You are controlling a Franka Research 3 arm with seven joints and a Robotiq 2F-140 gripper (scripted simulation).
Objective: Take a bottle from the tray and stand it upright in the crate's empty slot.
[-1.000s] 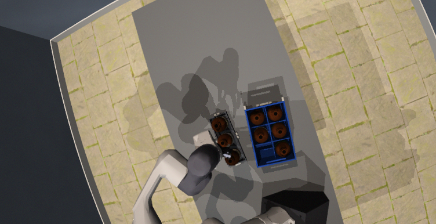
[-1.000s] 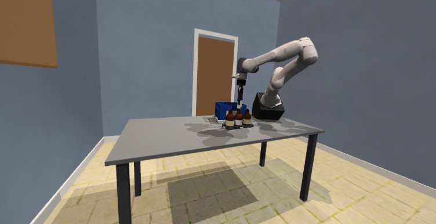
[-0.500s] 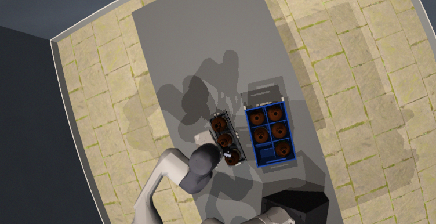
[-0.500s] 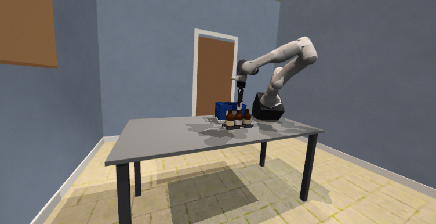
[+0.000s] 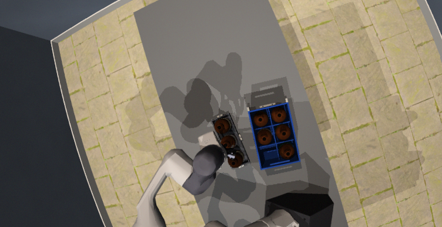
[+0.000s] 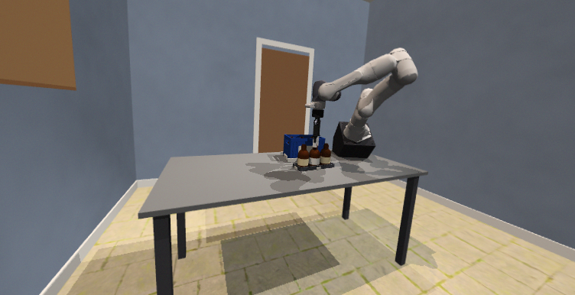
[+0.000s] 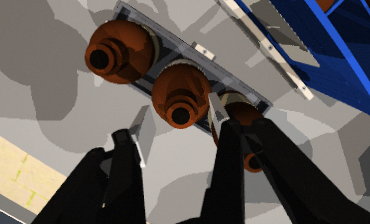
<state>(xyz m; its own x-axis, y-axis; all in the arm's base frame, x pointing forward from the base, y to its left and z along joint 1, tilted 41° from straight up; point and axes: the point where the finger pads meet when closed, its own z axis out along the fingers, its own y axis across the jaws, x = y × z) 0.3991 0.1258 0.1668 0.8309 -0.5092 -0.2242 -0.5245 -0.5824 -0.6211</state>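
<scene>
Now: the brown bottle 90 mm below my hand. Also, from my hand: dark tray 160 mm below; then blue crate 230 mm to the right, 90 mm below.
</scene>
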